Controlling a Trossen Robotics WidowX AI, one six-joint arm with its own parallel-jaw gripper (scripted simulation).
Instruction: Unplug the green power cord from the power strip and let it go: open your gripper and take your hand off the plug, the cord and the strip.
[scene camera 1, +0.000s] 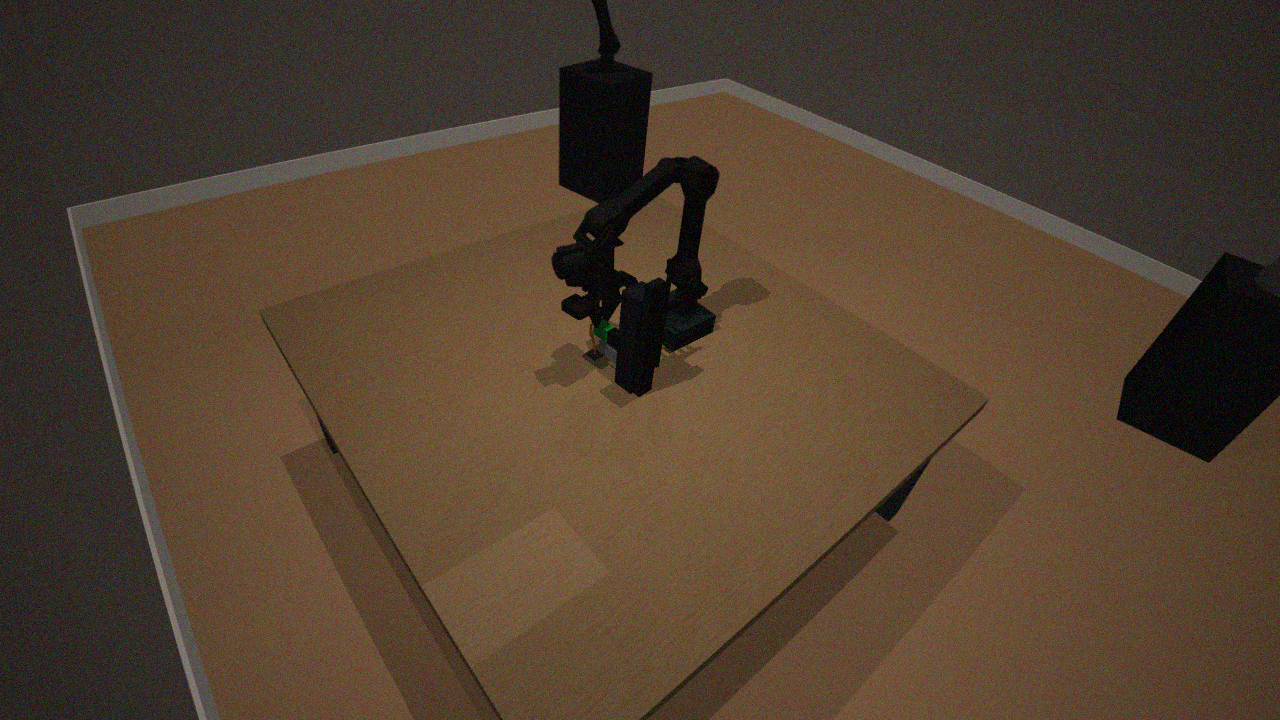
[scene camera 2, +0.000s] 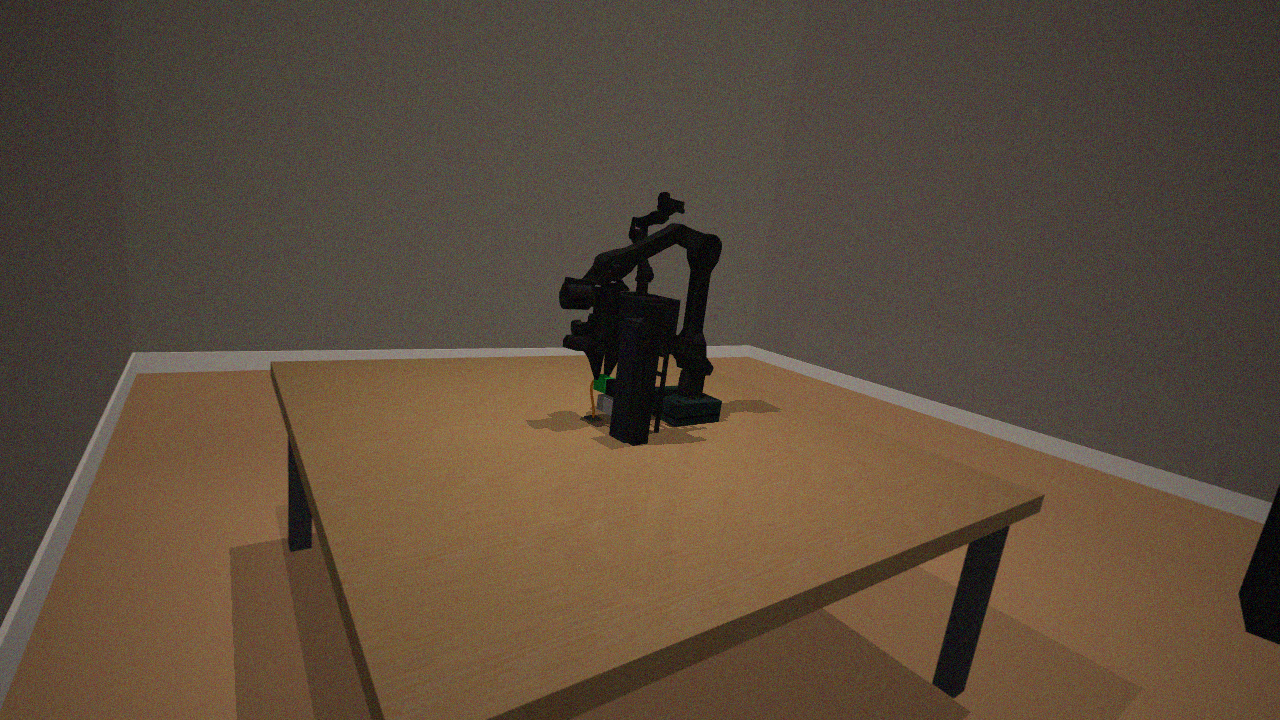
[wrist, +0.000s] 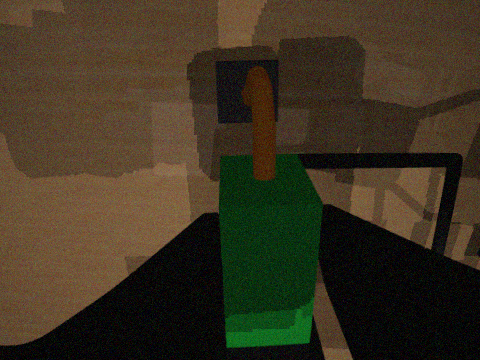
My gripper (scene camera 1: 600, 325) is 140 cm from the lens. A dark post (scene camera 1: 654, 291): 119 cm from the lens.
